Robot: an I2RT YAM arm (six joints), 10 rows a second.
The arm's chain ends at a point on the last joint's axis. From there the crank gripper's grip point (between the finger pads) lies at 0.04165 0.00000 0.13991 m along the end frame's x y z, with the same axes.
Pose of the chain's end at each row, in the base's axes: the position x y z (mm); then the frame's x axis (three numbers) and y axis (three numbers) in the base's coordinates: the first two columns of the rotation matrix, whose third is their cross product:
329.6 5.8 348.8 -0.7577 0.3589 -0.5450 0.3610 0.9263 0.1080
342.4 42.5 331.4 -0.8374 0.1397 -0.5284 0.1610 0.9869 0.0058
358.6 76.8 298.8 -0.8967 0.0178 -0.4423 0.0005 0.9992 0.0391
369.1 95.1 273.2 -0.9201 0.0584 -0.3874 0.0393 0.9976 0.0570
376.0 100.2 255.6 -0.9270 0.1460 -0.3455 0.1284 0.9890 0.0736
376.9 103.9 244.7 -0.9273 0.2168 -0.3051 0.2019 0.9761 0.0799
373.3 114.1 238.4 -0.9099 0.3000 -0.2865 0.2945 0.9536 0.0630
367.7 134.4 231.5 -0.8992 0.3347 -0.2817 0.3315 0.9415 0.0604
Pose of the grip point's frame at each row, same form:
374.1 4.7 209.8 -0.7577 0.3589 -0.5450 0.3610 0.9263 0.1080
380.6 37.1 190.6 -0.8374 0.1397 -0.5284 0.1610 0.9869 0.0058
383.2 82.4 155.0 -0.8967 0.0178 -0.4423 0.0005 0.9992 0.0391
385.3 102.7 128.3 -0.9201 0.0584 -0.3874 0.0393 0.9976 0.0570
386.7 109.6 110.3 -0.9270 0.1460 -0.3455 0.1284 0.9890 0.0736
382.4 114.7 99.2 -0.9273 0.2168 -0.3051 0.2019 0.9761 0.0799
376.3 122.8 92.7 -0.9099 0.3000 -0.2865 0.2945 0.9536 0.0630
370.2 142.9 85.8 -0.8992 0.3347 -0.2817 0.3315 0.9415 0.0604

